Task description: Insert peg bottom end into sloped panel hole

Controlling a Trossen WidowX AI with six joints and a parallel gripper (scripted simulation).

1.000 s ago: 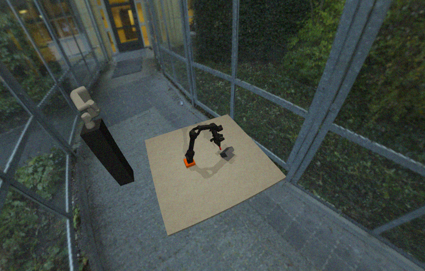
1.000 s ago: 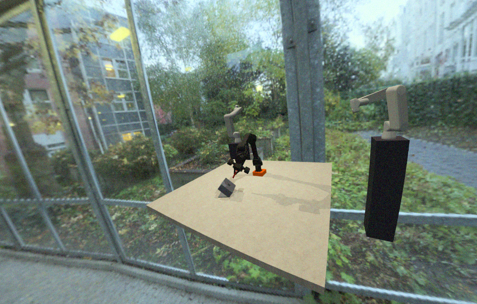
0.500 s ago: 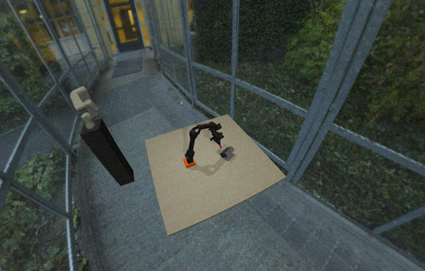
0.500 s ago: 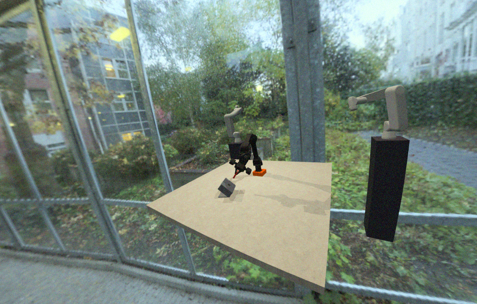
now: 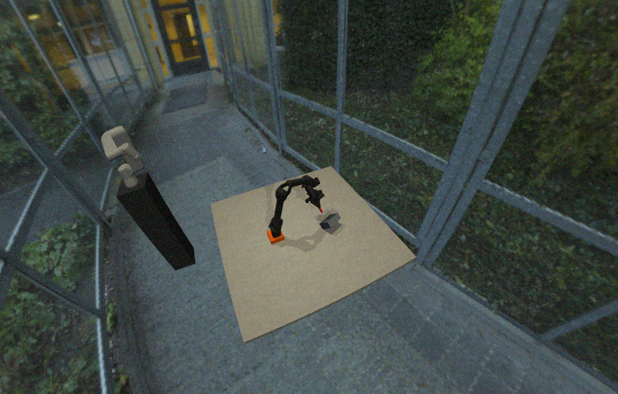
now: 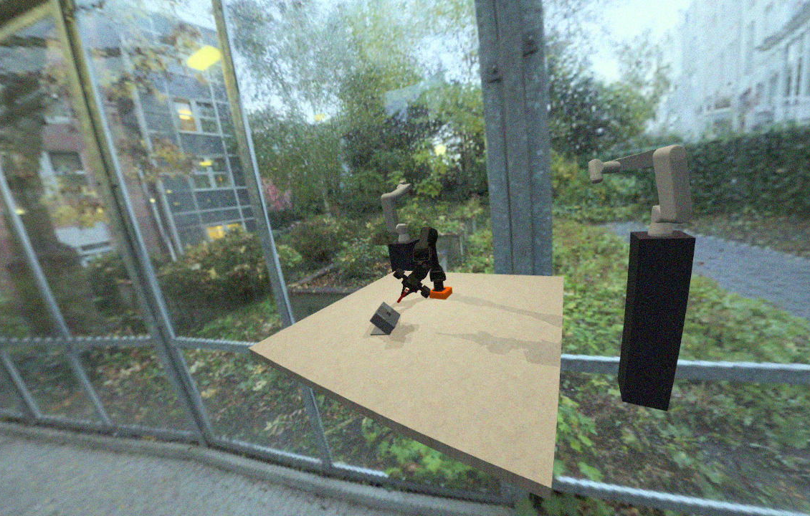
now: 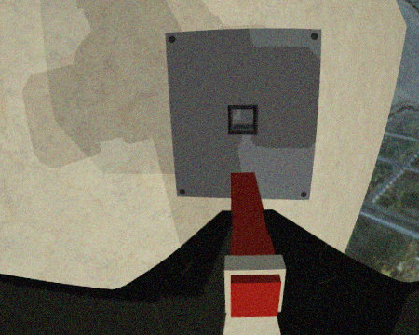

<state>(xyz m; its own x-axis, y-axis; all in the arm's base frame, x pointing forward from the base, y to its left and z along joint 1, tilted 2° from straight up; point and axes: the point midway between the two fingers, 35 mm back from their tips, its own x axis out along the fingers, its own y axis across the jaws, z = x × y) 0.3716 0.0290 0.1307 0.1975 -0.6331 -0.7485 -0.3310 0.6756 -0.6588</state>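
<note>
My gripper tip is now 10 cm above the grey sloped panel, 8 cm to the left of it and 5 cm short of it. Also, from my gripper tip: red square peg (1 cm to the left, 1 cm above).
</note>
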